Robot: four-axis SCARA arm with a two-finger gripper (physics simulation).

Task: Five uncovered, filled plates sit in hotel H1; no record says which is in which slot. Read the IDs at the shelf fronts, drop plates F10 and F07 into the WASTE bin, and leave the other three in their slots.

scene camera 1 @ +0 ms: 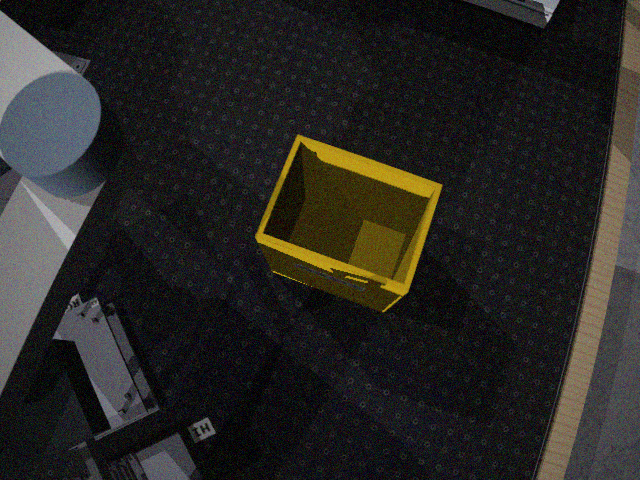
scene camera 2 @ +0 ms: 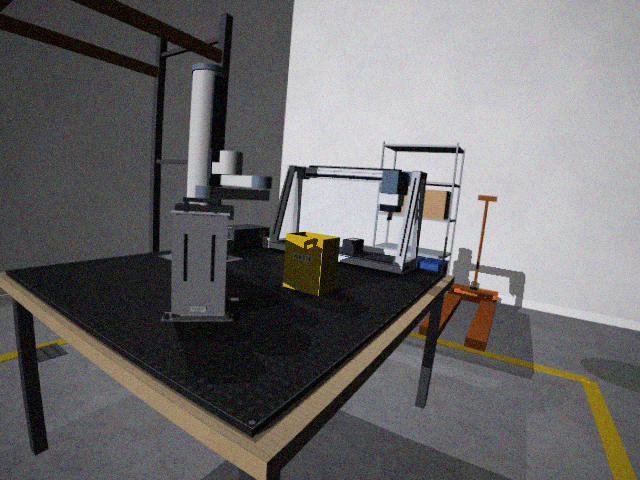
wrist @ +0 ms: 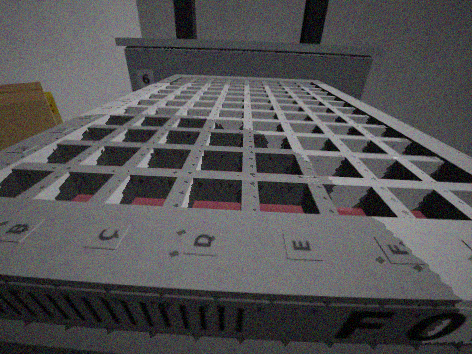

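Frame: origin at the arm's base, x back, y right, z up, level; millimetres.
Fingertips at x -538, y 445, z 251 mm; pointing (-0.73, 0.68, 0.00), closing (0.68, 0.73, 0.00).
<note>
Pixels of each thing's top centre, then the offset from my fingertips to it. "pt": a spot on its surface instead.
- grey multi-well plate, top centre: [wrist: 247, 101] dx +17, dy -17, dz +28 mm
- yellow WASTE bin, top centre: [scene camera 1: 350, 209] [scene camera 2: 313, 235] dx -108, dy -419, dz -38 mm
- grey platform, top centre: [scene camera 1: 77, 373] dx +154, dy -145, dz -168 mm
- H1 label, surface spot: [scene camera 1: 202, 429] pt dx -10, dy -128, dz -238 mm
The wrist view is filled by a grey multi-well plate [wrist: 250, 260] in hotel H1 [wrist: 250, 62] [scene camera 2: 199, 289]. Its wells have red bottoms in the near row. Its front label starts "F0"; the last digit is cut off at the right edge. A "6" tag shows on the hotel's back panel. The fingertips are hidden at this plate, and my gripper is shut on it. The plates below are hidden. The hotel shows from behind in scene camera 2. The yellow WASTE bin [scene camera 1: 310, 282] [scene camera 2: 301, 273] stands upright, open at the top; no plate shows inside it.
In scene camera 1, the arm's blue-grey cap [scene camera 1: 49, 124] is at the left, with a grey platform [scene camera 1: 105, 356] and an H1 label [scene camera 1: 202, 429] below. In scene camera 2, a gantry frame [scene camera 2: 413, 222] stands behind the bin, beyond the arm's white column [scene camera 2: 201, 129].
</note>
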